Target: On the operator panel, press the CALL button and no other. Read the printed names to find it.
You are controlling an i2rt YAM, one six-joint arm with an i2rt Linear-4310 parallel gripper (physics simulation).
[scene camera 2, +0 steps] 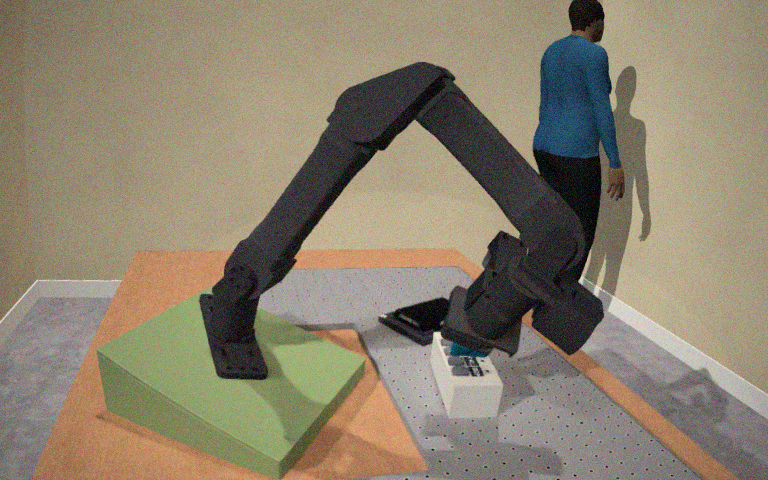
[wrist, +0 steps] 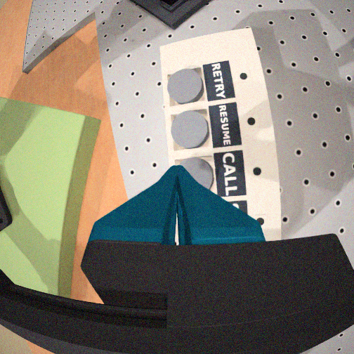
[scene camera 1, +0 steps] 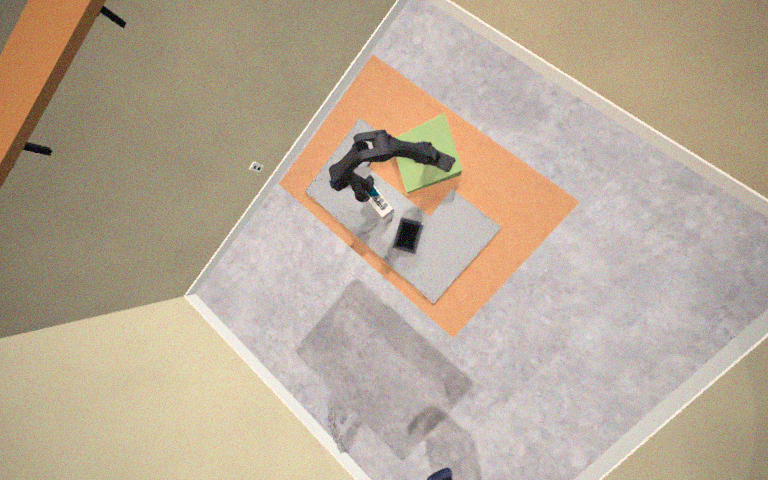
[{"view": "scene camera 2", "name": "my gripper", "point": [452,351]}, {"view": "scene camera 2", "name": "black tray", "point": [428,315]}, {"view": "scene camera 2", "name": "white operator panel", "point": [478,395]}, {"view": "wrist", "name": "my gripper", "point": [176,174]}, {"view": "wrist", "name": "white operator panel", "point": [241,150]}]
